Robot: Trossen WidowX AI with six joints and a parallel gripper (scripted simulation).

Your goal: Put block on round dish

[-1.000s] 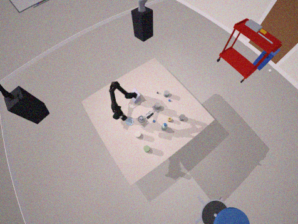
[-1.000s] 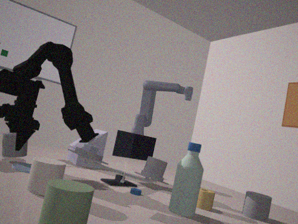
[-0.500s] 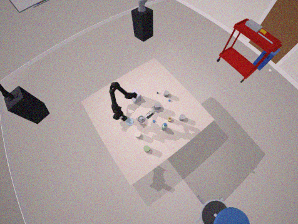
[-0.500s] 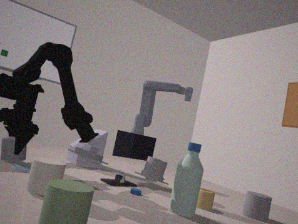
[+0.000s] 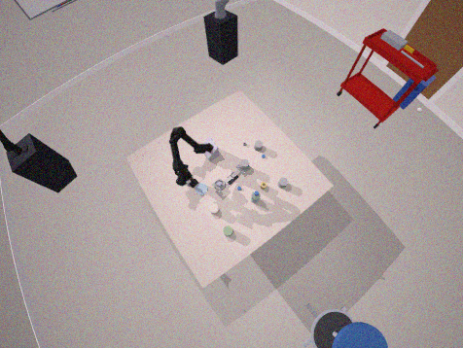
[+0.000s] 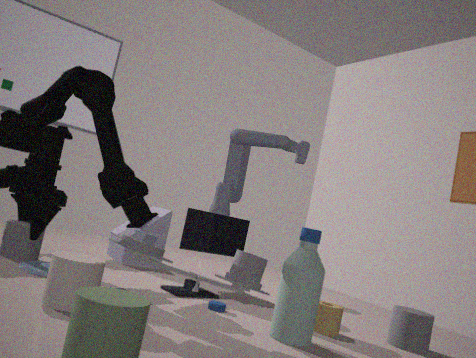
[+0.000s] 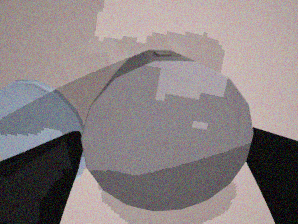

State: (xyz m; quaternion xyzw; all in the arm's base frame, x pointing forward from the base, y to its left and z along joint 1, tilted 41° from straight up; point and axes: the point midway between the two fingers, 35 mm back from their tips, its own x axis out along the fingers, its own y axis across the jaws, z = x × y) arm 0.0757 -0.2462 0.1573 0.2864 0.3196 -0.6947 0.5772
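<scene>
Right now my gripper tip is 100 mm short of the light blue round dish, 20 mm to the right of it and 40 mm above it. The rest, counted from my gripper tip: green cylinder: 510 mm ahead, 50 mm to the right, 10 mm below; then black balance: 210 mm ahead, 260 mm to the left, 20 mm below; then cream cylinder: 320 mm ahead, 20 mm to the right, 10 mm below.
</scene>
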